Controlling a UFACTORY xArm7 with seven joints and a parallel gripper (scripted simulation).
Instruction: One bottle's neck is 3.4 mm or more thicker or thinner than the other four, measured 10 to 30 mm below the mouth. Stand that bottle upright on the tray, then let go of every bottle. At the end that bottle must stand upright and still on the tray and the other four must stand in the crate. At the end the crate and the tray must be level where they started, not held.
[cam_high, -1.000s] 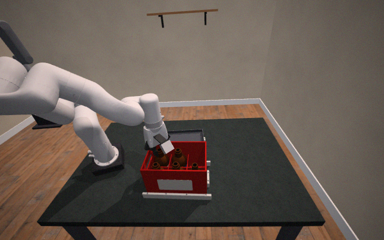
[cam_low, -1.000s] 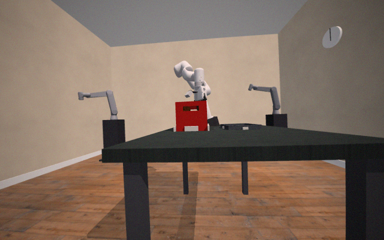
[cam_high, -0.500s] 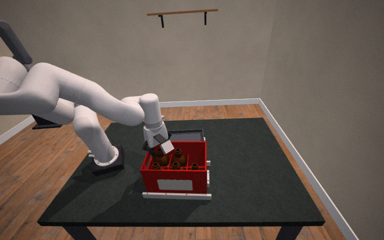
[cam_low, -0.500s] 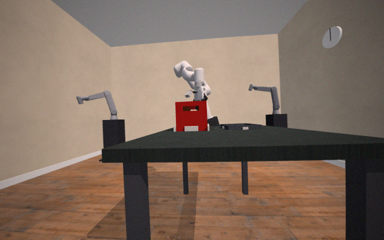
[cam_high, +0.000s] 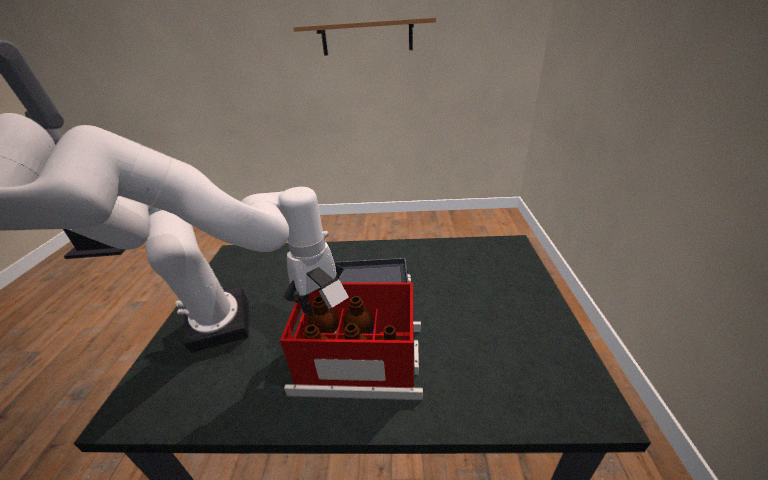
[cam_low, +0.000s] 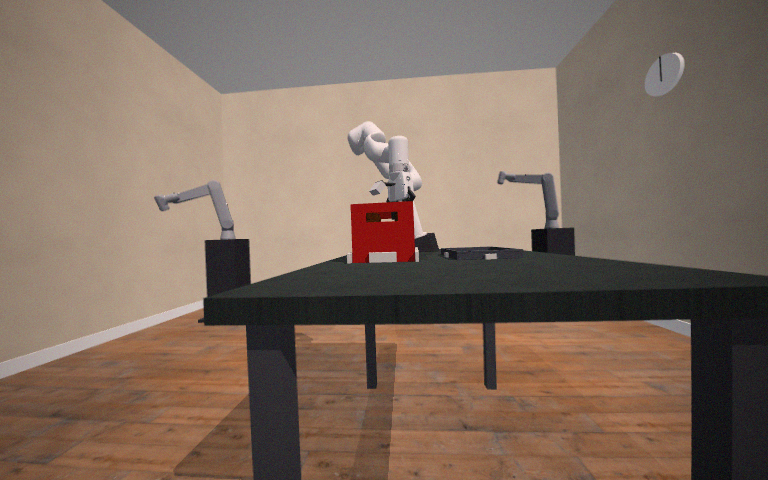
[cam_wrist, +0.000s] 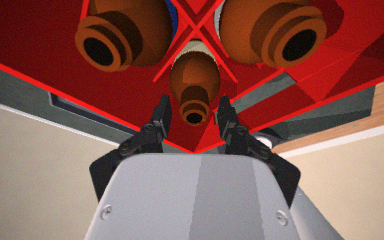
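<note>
Now: the crate 80 mm ahead of my hand, 70 mm below it and 60 mm to the right of it. Also, from my hand: tray 240 mm to the left, 150 mm below, 110 mm ahead.
</note>
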